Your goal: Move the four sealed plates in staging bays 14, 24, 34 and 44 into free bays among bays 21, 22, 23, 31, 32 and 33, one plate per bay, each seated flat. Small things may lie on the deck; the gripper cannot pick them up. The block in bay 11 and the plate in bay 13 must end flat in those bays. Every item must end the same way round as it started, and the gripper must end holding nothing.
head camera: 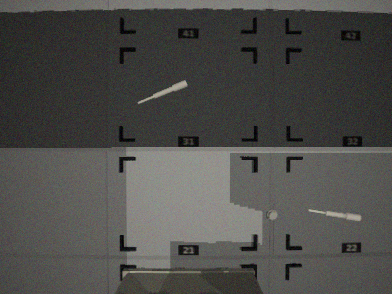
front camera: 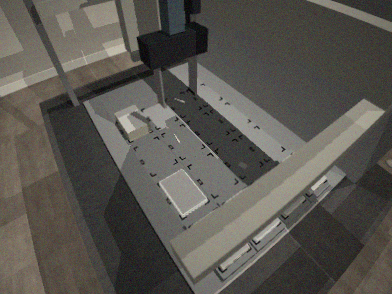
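Seen in the pictures: gripper, fingertip midpoint: (front camera: pixel 177 98); robot's base, link origin: (front camera: pixel 116 121).
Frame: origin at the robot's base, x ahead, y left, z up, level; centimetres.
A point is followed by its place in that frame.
My gripper (front camera: pixel 178 99) {x 20.0, y 16.0, z 15.9 cm} is open, its two jaws apart with nothing between them, above the deck around bays 21 and 31. Four sealed plates (front camera: pixel 235 256) {x 61.4, y 4.2, z 2.9 cm} (front camera: pixel 267 231) {x 61.7, y 14.5, z 2.8 cm} (front camera: pixel 294 206) {x 61.5, y 25.2, z 2.9 cm} (front camera: pixel 319 183) {x 61.5, y 37.0, z 2.8 cm} lie in the staging row behind the pale beam, which partly hides them. The third is in shadow. The plate in bay 13 (front camera: pixel 183 192) {x 39.9, y 4.1, z 1.5 cm} lies flat. The pale block in bay 11 (front camera: pixel 134 125) {x 10.5, y 3.6, z 4.2 cm} (head camera: pixel 190 284) {x 6.6, y 8.4, z 2.6 cm} sits flat; its edge shows at the bottom of the head view. No plate shows in bays 21, 22, 31 or 32.
A pipette tip (front camera: pixel 179 100) {x 4.1, y 25.7, z 0.5 cm} (head camera: pixel 162 92) {x 3.9, y 25.8, z 0.5 cm} lies in bay 31, another tip (front camera: pixel 177 137) {x 21.2, y 14.0, z 0.5 cm} (head camera: pixel 335 215) {x 20.8, y 13.9, z 0.5 cm} in bay 22. A small round cap (head camera: pixel 271 215) {x 14.4, y 13.9, z 0.4 cm} lies between bays 21 and 22. A small flat piece (front camera: pixel 242 165) {x 42.2, y 24.6, z 0.1 cm} lies around bay 33. The beam (front camera: pixel 280 192) {x 62.6, y 0.8, z 40.0 cm} crosses the front.
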